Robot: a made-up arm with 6 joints.
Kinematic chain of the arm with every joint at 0, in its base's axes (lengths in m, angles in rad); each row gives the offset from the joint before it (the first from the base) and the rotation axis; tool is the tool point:
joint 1: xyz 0 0 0.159 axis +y
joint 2: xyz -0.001 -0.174 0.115 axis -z
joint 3: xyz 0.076 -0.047 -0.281 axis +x
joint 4: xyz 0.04 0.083 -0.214 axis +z
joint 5: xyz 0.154 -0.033 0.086 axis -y
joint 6: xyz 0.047 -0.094 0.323 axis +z
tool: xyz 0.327 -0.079 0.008
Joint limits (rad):
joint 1: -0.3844..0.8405
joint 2: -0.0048..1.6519
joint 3: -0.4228..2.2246
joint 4: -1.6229..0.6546
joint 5: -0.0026..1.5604
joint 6: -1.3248..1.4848
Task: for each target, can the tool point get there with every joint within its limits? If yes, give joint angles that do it. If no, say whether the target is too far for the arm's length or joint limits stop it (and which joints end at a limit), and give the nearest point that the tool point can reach.
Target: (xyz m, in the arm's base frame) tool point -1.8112 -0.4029 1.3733
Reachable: no: too far | nearest point -0.5812 -0.3243 0.4171 | short by 1.560 m
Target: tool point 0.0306 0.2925 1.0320
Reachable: no: joint limits stop it (at a limit: joint 1, joint 2, joint 3, joint 5) | nearest point -0.0809 0.0149 0.5355 | short by 0.580 m
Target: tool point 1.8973 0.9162 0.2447
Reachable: no: too far | nearest point 0.6417 0.1259 0.1880 | short by 1.485 m
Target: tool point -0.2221 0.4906 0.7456
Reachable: no: joint limits stop it (at a limit: joint 1, joint 2, joint 4, joint 5) | nearest point -0.1945 0.1358 0.4457 | short by 0.465 m
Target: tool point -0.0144 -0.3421 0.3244
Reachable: yes | joints 0.6530 0.8979 0.8759 0.3150 1.2012 0.8284
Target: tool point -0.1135 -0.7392 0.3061
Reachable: yes | joints 0.6339 1.2510 0.1315 -0.4783 0.1443 0.1869
